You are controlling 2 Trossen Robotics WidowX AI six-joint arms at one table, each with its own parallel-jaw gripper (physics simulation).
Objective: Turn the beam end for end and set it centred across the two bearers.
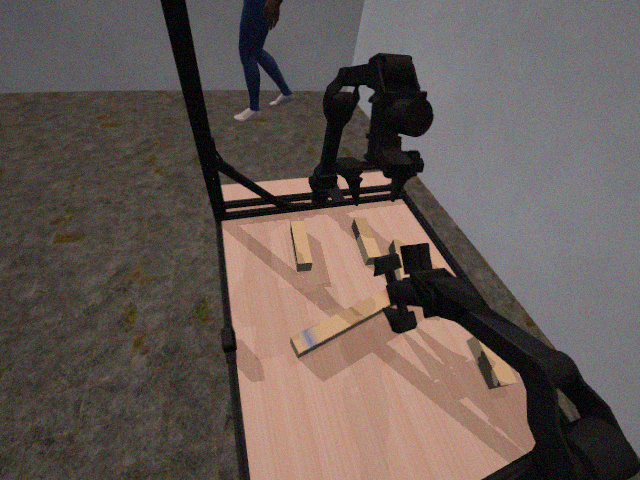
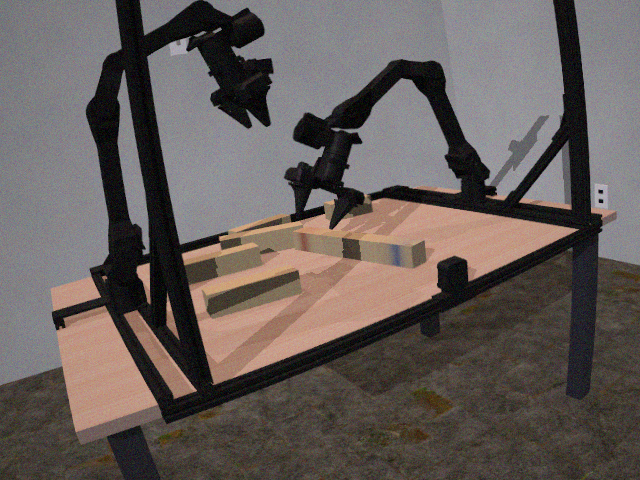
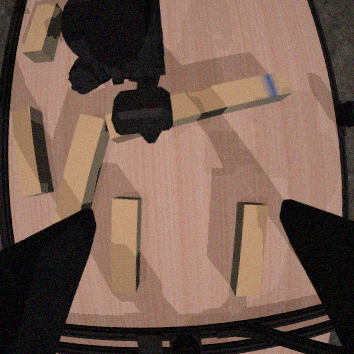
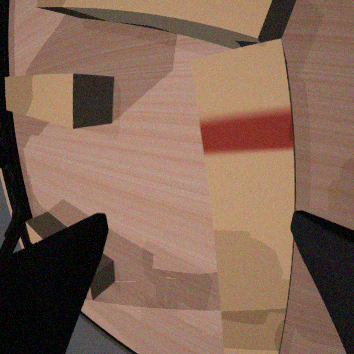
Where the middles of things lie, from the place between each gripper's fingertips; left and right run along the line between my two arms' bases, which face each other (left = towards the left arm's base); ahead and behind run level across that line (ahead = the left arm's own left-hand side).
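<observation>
There is my right gripper, and I see it 4 cm to the left of the beam (image 2: 410, 253), 9 cm past it and 4 cm above it. Going by its middle, the beam is nearer to my right gripper than to my left hand.
My left hand is 15 cm to the left of the beam and 5 cm past it, and it is also 28 cm above it.
</observation>
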